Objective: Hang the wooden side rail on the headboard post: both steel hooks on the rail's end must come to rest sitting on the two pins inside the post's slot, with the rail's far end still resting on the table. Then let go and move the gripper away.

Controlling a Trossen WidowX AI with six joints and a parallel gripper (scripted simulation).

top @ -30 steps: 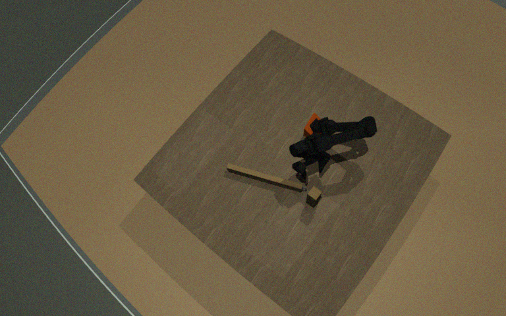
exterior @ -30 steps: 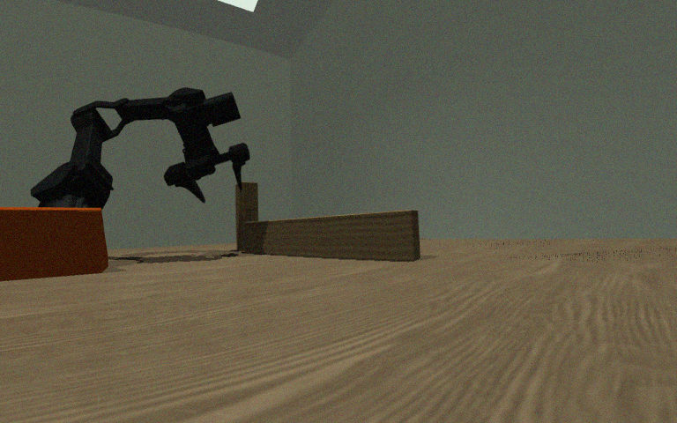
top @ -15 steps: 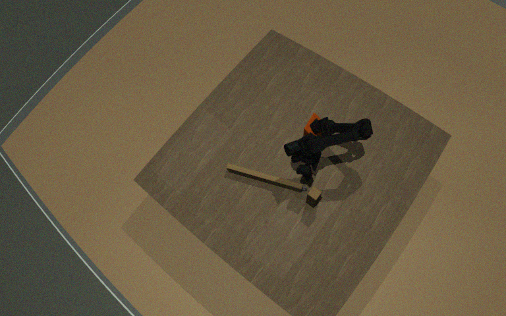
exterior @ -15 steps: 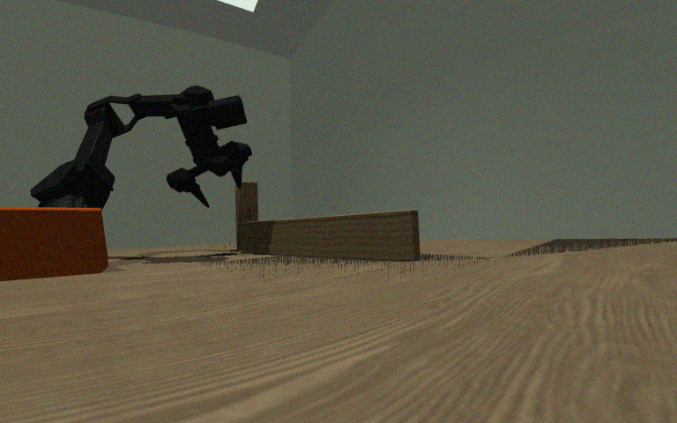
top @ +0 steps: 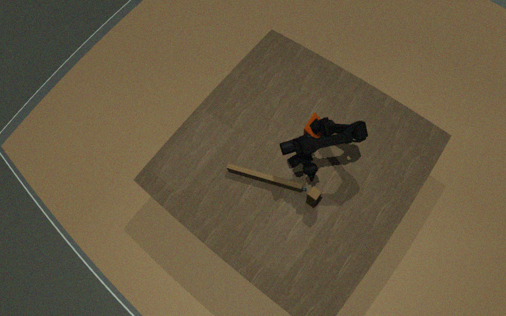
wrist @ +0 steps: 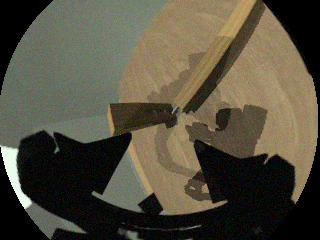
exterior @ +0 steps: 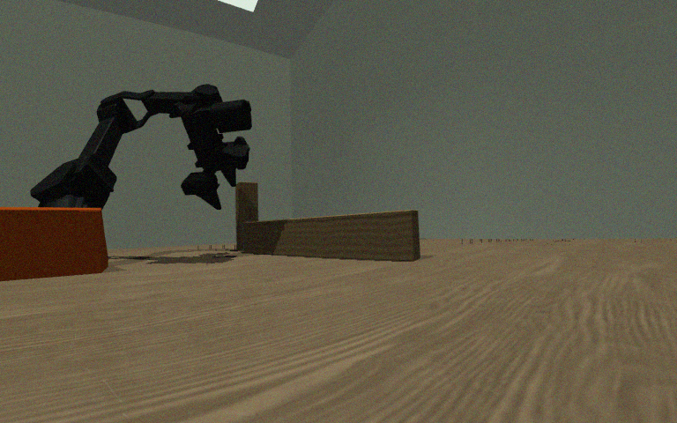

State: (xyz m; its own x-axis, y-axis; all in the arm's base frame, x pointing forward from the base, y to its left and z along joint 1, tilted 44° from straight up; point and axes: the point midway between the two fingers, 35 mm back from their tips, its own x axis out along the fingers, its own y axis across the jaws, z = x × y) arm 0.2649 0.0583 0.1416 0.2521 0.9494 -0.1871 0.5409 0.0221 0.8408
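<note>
The headboard post is 6 cm ahead of my gripper tip, 7 cm to the left of it and 4 cm below it.
</note>
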